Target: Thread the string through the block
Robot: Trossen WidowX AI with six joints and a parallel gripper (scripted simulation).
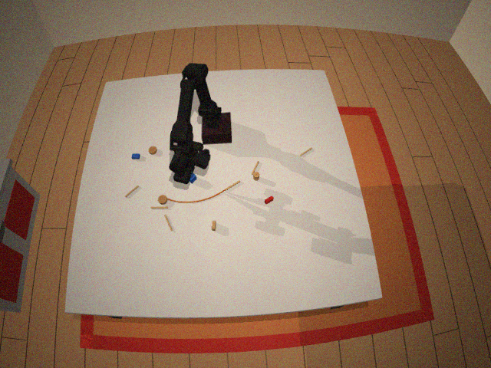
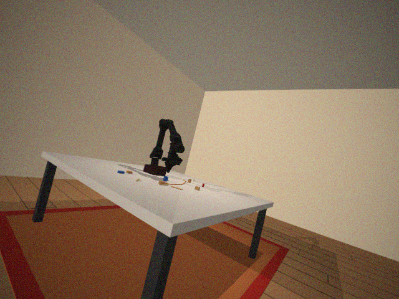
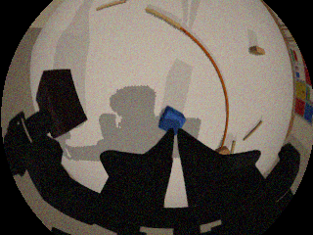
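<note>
My gripper tip is now 40 mm above the blue cube. The rest, counted from my gripper tip: flat blue piece: 100 mm behind, 290 mm to the right, 50 mm below; then thin stick: 20 mm ahead, 160 mm to the left, 60 mm below; then wooden block: 210 mm ahead, 120 mm to the left, 50 mm below.
</note>
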